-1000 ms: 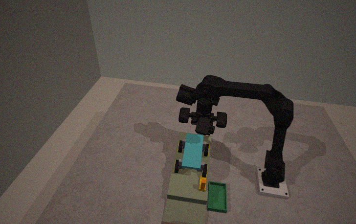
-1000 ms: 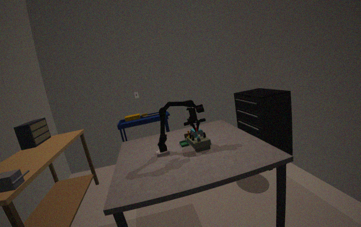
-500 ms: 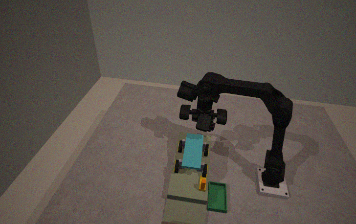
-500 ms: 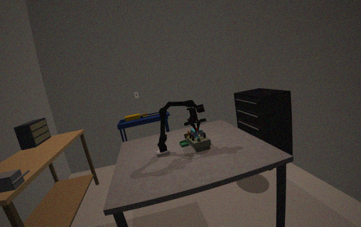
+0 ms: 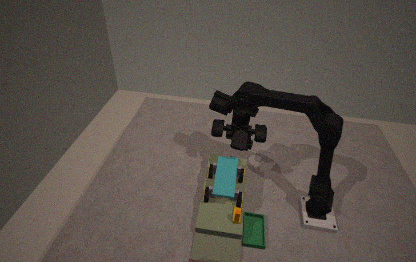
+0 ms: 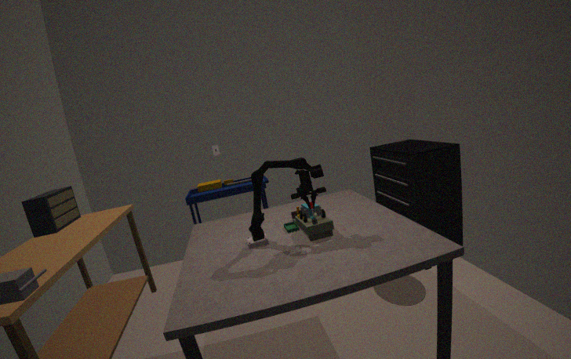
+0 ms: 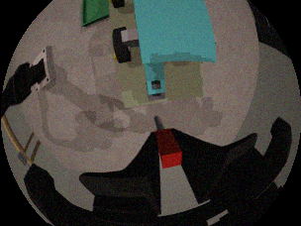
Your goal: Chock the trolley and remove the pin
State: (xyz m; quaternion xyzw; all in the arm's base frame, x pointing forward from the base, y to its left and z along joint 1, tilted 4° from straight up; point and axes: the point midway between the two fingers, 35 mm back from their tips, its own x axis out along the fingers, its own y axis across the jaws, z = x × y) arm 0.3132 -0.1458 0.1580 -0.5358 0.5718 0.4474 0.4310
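Now: gripper tip 24 cm to the right of the green tray, 18 cm above it and 8 cm past it. From my gripper tip the other things lie so: yellow chock (23 cm to the left, 10 cm below, 2 cm behind); then red-headed stop pin (right at my gripper tip); then trolley (14 cm to the left, 7 cm below, 3 cm ahead).
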